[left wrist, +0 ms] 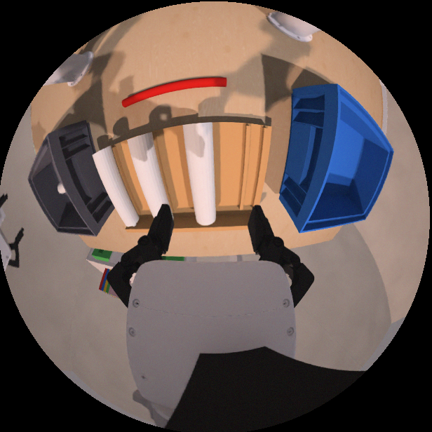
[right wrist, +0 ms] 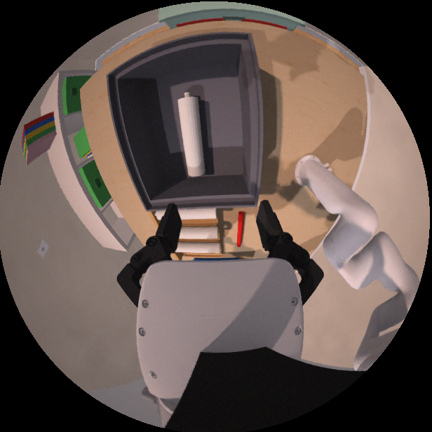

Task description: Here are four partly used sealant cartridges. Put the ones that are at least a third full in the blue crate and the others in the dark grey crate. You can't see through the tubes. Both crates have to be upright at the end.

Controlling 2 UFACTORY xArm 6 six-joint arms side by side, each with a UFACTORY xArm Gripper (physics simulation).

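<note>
Three white cartridges [left wrist: 201,175] [left wrist: 149,172] [left wrist: 116,187] lie side by side in a wooden rack [left wrist: 256,167]; parts of them show in the right wrist view. A fourth white cartridge [right wrist: 191,135] lies on the floor of the dark grey crate [left wrist: 72,160] [right wrist: 255,125], which is upright. The blue crate [left wrist: 327,160] stands upright at the right in the left wrist view. My left gripper [left wrist: 210,214] is open and empty, near the front ends of the cartridges. My right gripper [right wrist: 218,211] is open and empty, over the near rim of the dark grey crate. The fill levels cannot be seen.
A red curved bar [left wrist: 175,89] [right wrist: 240,229] lies on the table beyond the rack. A shelf unit with green boxes [right wrist: 75,95] stands beside the table. Another arm [right wrist: 350,220] is at the right in the right wrist view.
</note>
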